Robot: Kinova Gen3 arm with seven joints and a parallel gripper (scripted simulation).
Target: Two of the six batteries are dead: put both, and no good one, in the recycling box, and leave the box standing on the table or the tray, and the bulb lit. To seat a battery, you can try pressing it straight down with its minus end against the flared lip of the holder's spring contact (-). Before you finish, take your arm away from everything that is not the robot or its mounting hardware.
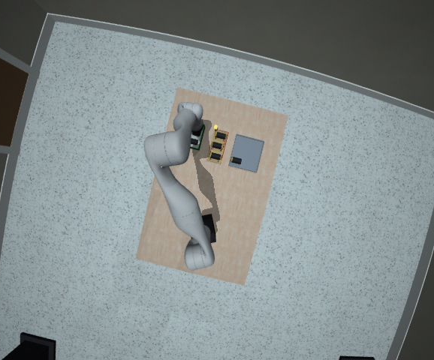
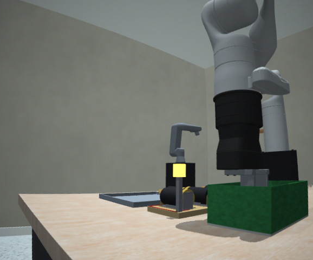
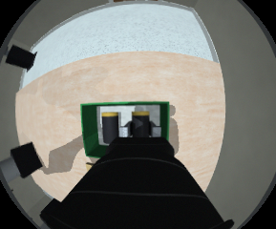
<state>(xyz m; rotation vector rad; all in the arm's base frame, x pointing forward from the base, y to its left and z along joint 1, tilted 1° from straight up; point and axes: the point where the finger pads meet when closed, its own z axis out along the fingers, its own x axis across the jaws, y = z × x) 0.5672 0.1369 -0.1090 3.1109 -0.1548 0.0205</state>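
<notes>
Now: the green recycling box 30 mm behind my hand and 20 mm below it. Also, from my hand: grey tray 80 mm behind, 330 mm to the right, 30 mm below.
</notes>
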